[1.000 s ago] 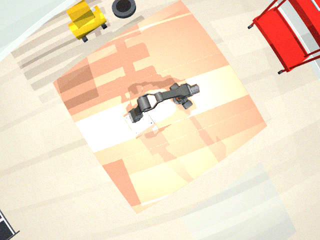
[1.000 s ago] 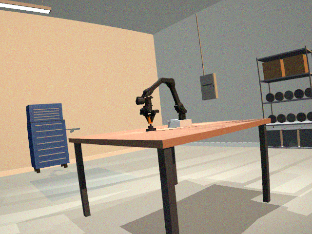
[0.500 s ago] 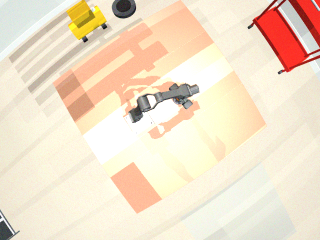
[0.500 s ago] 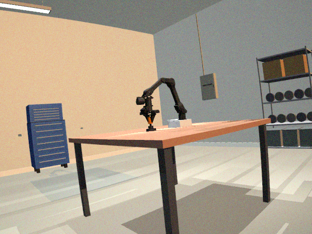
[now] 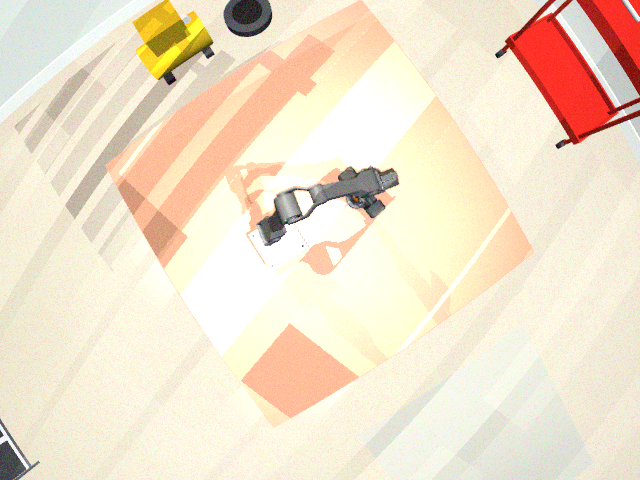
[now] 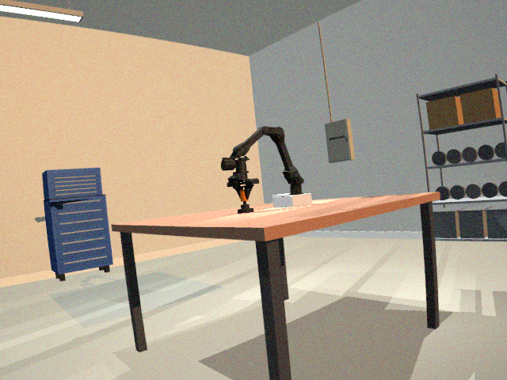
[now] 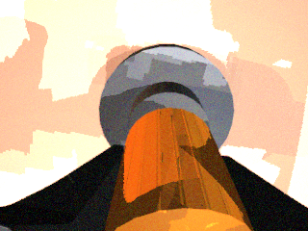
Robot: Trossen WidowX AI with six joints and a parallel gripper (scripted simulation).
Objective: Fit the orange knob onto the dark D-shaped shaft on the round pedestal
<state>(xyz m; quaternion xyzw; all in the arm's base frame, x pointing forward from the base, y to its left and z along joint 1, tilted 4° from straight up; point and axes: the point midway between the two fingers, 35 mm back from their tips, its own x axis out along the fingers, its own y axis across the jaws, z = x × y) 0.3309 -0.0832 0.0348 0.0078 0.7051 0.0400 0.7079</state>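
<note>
Right now the orange knob is 20 mm above my gripper tip.
</note>
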